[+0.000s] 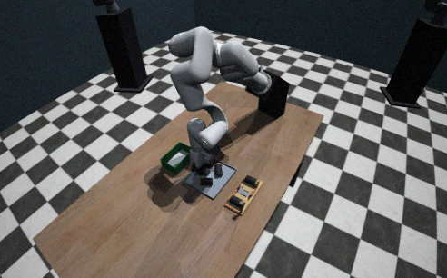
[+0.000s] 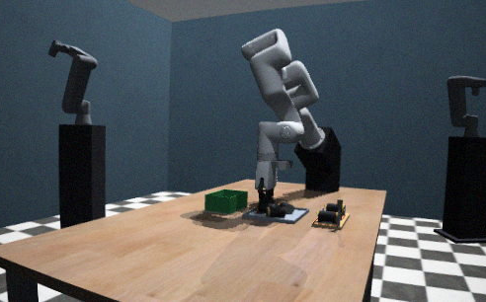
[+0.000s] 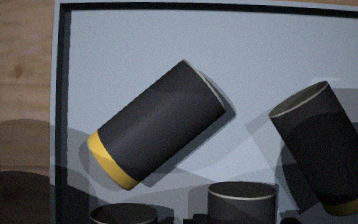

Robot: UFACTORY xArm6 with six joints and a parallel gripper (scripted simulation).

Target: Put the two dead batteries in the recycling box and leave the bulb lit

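Now: the grey tray 40 mm to the left of my hand, 30 mm below it and 20 mm ahead of it. Also, from my hand: green recycling box 140 mm to the right, 50 mm behind, 20 mm below.
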